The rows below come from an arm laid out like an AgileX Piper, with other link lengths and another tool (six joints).
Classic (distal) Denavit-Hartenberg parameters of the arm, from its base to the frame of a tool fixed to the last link. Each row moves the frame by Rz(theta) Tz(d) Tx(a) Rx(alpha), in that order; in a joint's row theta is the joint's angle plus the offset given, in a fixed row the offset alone. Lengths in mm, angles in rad.
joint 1: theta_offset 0, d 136.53, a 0, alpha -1.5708
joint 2: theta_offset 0.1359, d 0, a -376.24, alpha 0
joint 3: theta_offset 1.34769, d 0, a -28.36, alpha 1.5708
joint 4: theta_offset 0, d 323.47, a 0, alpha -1.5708
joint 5: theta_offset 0, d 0, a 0, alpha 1.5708
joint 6: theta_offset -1.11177, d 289, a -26.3, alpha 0.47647
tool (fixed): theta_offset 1.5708, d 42.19, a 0, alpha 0
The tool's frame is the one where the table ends.
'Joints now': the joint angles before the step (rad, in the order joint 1, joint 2, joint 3, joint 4, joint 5, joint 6). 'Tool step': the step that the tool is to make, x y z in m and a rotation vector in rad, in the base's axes. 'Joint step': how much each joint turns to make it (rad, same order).
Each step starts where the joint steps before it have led.
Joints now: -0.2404, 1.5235, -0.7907, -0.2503, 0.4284, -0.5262
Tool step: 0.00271, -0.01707, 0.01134, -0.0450, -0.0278, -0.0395
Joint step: 0.0041, -0.0152, 0.0012, -0.1399, -0.0044, 0.1493
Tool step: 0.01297, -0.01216, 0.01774, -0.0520, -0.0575, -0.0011
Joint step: 0.0044, -0.0130, 0.0000, -0.1388, -0.0377, 0.1216
